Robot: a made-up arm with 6 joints.
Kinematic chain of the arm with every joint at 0, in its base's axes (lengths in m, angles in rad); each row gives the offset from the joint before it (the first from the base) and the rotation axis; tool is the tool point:
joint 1: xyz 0 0 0.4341 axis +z
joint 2: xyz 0.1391 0 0 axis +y
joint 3: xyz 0 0 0.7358 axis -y
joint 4: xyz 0 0 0.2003 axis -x
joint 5: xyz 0.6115 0 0 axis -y
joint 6: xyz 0.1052 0 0 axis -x
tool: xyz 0 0 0
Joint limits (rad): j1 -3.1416..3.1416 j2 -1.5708..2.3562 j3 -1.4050..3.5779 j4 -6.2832..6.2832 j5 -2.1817..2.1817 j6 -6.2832..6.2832
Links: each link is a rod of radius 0.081 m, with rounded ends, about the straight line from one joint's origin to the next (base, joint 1, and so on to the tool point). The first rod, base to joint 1, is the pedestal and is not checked.
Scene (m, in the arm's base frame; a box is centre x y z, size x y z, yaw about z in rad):
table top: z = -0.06
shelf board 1: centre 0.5 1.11 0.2 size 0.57 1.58 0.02 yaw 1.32
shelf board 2: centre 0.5 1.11 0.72 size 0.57 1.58 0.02 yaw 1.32
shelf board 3: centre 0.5 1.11 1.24 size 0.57 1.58 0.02 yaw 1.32
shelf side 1: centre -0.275 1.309 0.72 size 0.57 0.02 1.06 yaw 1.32
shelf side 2: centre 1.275 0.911 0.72 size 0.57 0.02 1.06 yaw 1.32
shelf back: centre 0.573 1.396 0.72 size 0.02 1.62 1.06 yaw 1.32
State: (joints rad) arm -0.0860 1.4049 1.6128 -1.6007 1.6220 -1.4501
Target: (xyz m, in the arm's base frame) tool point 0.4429 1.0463 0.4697
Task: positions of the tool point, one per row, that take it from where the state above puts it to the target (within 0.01 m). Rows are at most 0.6 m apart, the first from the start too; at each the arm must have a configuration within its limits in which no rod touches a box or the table.
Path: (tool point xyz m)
1: 1.0639 -0.5007 1.2662
2: 0.5984 -0.5512 1.5361
3: 0.1632 -0.3615 1.6504
4: -0.1104 -0.0098 1.6026
5: -0.1658 0.3683 1.4128
6: -0.0386 0.6394 1.1232
7: 0.1687 0.7262 0.7894
8: 0.3374 0.6344 0.4697
9: 0.3850 0.7502 0.4661
10: 0.4184 0.8591 0.4649
11: 0.4376 0.9586 0.4662
12: 0.4429 1.0463 0.4698

